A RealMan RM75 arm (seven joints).
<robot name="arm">
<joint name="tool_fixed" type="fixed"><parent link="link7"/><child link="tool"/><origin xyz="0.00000 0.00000 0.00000" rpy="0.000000 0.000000 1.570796"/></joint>
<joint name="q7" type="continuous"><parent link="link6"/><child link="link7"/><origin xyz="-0.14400 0.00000 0.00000" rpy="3.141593 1.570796 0.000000"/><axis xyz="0 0 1"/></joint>
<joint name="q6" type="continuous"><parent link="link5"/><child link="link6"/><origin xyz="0.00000 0.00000 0.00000" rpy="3.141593 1.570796 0.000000"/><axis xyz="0 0 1"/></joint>
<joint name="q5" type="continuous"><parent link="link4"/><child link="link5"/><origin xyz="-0.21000 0.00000 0.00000" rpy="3.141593 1.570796 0.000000"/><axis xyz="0 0 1"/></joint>
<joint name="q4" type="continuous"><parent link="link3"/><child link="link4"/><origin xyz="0.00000 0.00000 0.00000" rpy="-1.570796 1.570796 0.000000"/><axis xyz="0 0 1"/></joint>
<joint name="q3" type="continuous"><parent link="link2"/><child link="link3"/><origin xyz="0.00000 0.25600 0.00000" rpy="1.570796 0.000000 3.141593"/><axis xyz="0 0 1"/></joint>
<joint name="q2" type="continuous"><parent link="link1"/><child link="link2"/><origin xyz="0.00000 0.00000 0.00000" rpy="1.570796 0.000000 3.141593"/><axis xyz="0 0 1"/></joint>
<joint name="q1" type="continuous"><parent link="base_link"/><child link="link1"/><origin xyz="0.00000 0.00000 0.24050"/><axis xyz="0 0 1"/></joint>
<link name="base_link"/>
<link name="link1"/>
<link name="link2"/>
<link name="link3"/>
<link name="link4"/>
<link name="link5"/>
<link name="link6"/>
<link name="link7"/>
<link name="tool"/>
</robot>
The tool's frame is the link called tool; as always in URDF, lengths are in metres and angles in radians. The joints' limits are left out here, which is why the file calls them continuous.
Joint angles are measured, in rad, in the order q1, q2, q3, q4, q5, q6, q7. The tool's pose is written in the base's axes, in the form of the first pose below.
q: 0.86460, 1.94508, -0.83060, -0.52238, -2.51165, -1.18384, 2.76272
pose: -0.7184 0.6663 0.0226 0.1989 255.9 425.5 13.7
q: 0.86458, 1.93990, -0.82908, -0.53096, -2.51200, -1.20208, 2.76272
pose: -0.7200 0.6654 0.0212 0.1961 254.9 425.5 17.0
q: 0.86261, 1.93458, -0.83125, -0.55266, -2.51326, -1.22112, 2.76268
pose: -0.7239 0.6608 0.0201 0.1975 253.0 426.6 22.6
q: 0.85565, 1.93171, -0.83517, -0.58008, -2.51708, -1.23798, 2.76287
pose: -0.7273 0.6559 0.0181 0.2012 252.5 427.0 28.1
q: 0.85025, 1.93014, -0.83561, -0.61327, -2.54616, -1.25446, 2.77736
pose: -0.7273 0.6529 0.0090 0.2115 253.5 427.4 34.9
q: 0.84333, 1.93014, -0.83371, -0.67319, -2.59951, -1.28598, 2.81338
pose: -0.7231 0.6516 -0.0055 0.2292 253.9 428.0 46.3
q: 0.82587, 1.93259, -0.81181, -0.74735, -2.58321, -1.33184, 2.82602
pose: -0.7223 0.6523 0.0143 0.2293 247.5 428.1 58.4
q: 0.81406, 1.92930, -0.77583, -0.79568, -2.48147, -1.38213, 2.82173
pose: -0.7250 0.6549 0.0690 0.2019 232.1 429.0 68.5
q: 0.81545, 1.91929, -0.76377, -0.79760, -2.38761, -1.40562, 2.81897
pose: -0.7270 0.6549 0.1095 0.1748 219.2 431.0 73.3
